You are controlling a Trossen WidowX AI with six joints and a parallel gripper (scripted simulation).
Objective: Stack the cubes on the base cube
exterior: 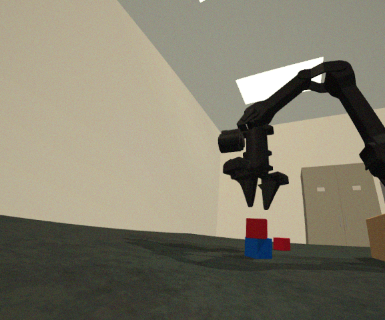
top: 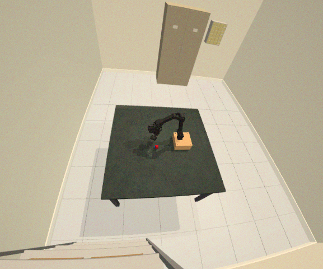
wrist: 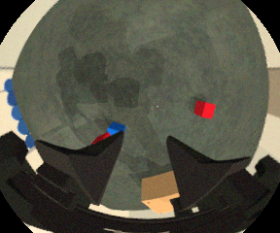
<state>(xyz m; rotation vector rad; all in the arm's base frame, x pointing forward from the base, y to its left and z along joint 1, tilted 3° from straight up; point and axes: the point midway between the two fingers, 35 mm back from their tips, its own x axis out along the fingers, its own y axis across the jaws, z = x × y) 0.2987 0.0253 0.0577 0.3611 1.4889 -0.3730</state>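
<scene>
My gripper tip is now 100 mm to the right of the red cube, 50 mm above it and 20 mm past it. Also, from my gripper tip: blue cube 80 mm to the left, 80 mm below, 20 mm behind.
</scene>
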